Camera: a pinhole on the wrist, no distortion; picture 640 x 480 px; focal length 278.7 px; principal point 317.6 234.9 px. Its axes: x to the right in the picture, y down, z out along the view. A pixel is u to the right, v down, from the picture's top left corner.
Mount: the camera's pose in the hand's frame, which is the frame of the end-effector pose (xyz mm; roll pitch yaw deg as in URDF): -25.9 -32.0 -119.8 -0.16 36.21 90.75
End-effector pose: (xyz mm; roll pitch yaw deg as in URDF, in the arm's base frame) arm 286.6 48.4 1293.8 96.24 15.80 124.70
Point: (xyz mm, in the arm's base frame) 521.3 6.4 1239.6
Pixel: 41 392
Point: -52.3 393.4 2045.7
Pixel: outside the picture
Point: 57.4 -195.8 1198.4
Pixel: behind the camera
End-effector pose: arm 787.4 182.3 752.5 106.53 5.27 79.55
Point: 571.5 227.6 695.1
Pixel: behind the camera
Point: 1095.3 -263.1 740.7
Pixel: 189 445
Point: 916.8 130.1 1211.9
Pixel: 554 260
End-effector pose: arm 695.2 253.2 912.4 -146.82 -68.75 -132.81
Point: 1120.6 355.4 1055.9
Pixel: behind the camera
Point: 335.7 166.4 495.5
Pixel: 386 355
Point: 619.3 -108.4 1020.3
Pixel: 123 47
